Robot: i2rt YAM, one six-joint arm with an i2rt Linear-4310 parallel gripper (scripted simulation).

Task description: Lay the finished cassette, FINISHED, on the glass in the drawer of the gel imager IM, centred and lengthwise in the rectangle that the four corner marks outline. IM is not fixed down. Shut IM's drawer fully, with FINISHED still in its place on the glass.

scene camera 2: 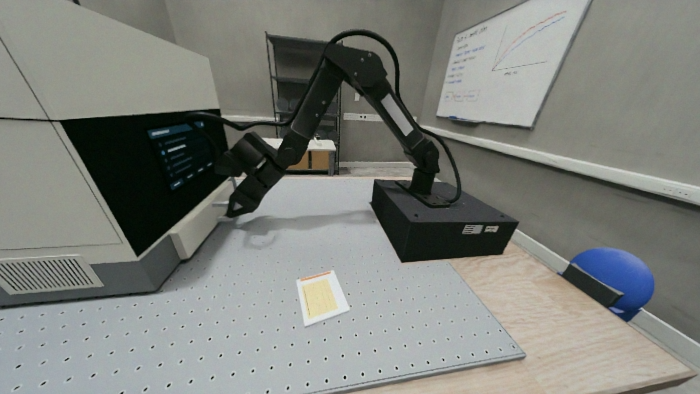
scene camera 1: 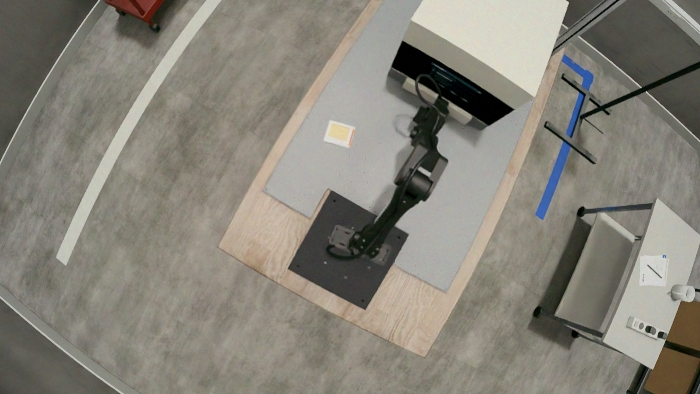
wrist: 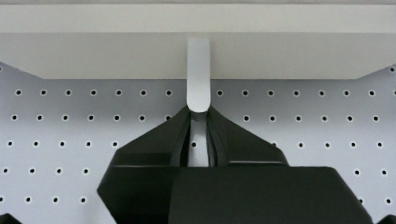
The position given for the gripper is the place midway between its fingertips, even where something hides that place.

Note:
In view: the gripper [scene camera 2: 229, 215], a gel imager IM [scene camera 2: 106, 166] and a finished cassette [scene camera 2: 321, 298].
The gel imager IM is seen too in scene camera 1 [scene camera 1: 487, 65]. The gripper also shows in the wrist view [wrist: 198, 111]. The wrist view misses the finished cassette: it is out of frame.

